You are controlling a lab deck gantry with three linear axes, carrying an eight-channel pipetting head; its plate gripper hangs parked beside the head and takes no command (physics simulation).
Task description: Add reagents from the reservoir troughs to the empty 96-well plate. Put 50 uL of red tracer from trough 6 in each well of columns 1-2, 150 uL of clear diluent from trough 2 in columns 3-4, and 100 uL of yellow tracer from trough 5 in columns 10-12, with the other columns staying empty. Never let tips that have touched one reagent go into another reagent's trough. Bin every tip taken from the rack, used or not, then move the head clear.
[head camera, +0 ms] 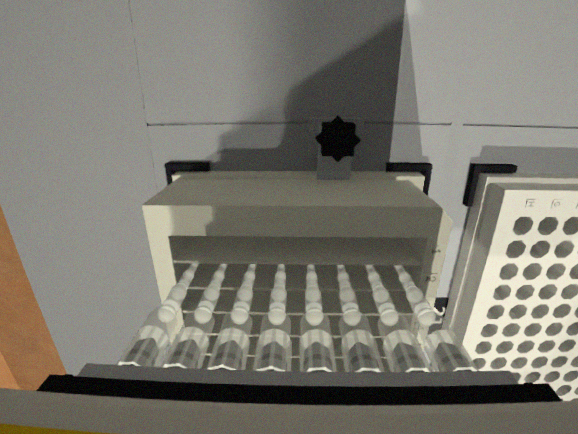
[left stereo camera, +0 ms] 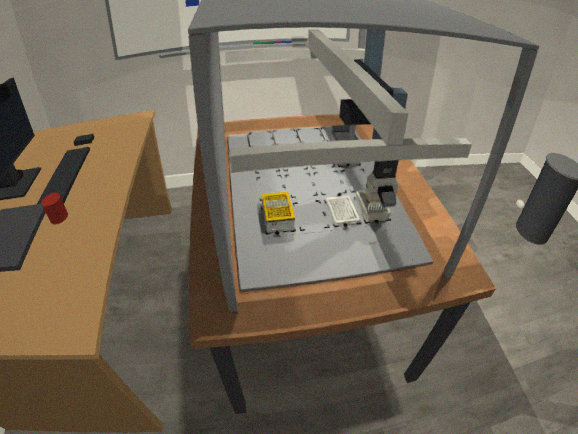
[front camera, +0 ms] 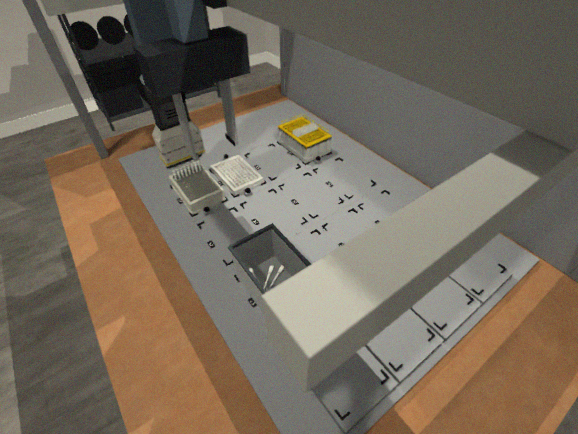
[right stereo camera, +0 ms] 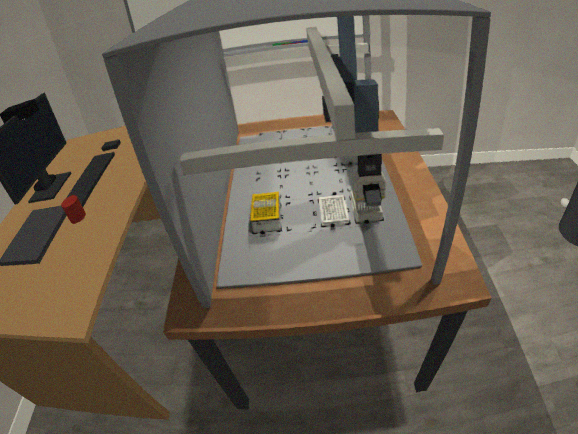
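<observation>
The pipetting head (front camera: 178,142) (right stereo camera: 369,166) stands over the cream reservoir (front camera: 207,202) (head camera: 295,220) (left stereo camera: 381,215). It carries eight clear tips (front camera: 188,171) (head camera: 314,312), whose ends reach into the reservoir's opening. Which trough they are in, and any liquid in them, I cannot tell. The white 96-well plate (front camera: 236,173) (left stereo camera: 343,210) (right stereo camera: 333,209) is beside it; its well colours cannot be made out. The yellow tip rack (front camera: 304,135) (left stereo camera: 278,210) (right stereo camera: 266,210) keeps some tips in its middle. The grey bin (front camera: 251,236) holds several loose tips (front camera: 272,275). My parked gripper (front camera: 212,148) hangs open and empty beside the head.
A pale gantry beam (front camera: 400,240) (left stereo camera: 355,85) crosses above the deck. Black locating corners mark the grey deck (left stereo camera: 320,260) (right stereo camera: 310,255). Grey frame posts (left stereo camera: 487,165) (right stereo camera: 462,150) stand at its edges. A desk with a red cup (left stereo camera: 55,208) (right stereo camera: 74,209) stands to the left.
</observation>
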